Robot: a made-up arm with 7 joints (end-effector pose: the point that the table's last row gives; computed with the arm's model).
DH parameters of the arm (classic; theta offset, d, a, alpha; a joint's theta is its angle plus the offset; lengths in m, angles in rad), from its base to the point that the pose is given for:
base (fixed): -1.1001 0 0.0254 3.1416
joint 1: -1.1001 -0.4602 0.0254 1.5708
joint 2: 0 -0.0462 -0.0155 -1.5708
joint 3: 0 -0.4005 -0.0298 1.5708
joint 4: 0 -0.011 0.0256 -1.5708
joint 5: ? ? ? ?
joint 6: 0 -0.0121 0.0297 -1.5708
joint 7: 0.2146 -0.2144 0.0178 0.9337
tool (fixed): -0.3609 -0.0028 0 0
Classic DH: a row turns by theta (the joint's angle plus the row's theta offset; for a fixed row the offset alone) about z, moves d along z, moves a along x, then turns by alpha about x.
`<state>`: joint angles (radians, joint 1 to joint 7).
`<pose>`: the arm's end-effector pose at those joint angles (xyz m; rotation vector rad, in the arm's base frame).
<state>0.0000 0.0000 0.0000 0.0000 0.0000 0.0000 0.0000</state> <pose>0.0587 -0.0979 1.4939 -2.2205 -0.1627 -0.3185</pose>
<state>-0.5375 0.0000 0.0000 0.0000 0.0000 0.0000 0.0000</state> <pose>0.0906 -0.0631 1.4939 -2.0802 -0.7403 -0.0212</pose>
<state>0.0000 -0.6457 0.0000 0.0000 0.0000 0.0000 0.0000</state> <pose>-0.5677 -0.0979 1.2989 -2.0450 -0.5056 -1.0267</pose>
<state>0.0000 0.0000 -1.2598 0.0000 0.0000 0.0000 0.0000</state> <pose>0.0605 -0.0422 1.4939 -1.7044 -1.4445 0.3778</pose>
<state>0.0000 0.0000 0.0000 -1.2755 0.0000 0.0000 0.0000</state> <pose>-0.5946 -0.0979 1.1092 -1.6909 -0.8180 -1.6734</pose>
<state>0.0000 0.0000 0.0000 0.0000 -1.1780 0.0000 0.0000</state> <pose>0.0498 -0.0484 1.4939 -1.7574 -1.3700 0.3332</pose>
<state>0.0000 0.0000 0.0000 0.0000 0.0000 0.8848 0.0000</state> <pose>0.2088 -0.0979 1.3786 -2.1565 0.3156 0.6670</pose>
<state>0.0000 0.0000 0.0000 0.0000 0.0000 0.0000 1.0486</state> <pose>0.0451 -0.1096 1.4939 -2.1230 1.0286 -0.8629</pose>
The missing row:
joint 5: 0 -0.4171 -0.0051 1.5708
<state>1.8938 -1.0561 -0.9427 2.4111 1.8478 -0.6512 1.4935</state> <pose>0.2549 -0.2476 0.5161 0.1376 -0.3791 -0.0331</pose>
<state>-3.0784 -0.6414 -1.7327 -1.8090 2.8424 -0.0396 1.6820</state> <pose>0.1245 0.6595 0.7138 2.2285 0.8418 -0.8368</pose>
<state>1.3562 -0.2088 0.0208 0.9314 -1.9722 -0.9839 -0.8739</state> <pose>-0.1240 -0.4030 1.2126 -0.9786 -1.5309 -1.1258</pose>
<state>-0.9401 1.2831 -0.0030 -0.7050 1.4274 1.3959 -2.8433</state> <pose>0.6291 0.3714 0.9552 -0.1759 -0.8321 0.6081</pose>
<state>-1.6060 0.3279 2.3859 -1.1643 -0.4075 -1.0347 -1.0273</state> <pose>-0.4292 0.4979 0.8205 1.2018 1.4824 0.6548</pose>
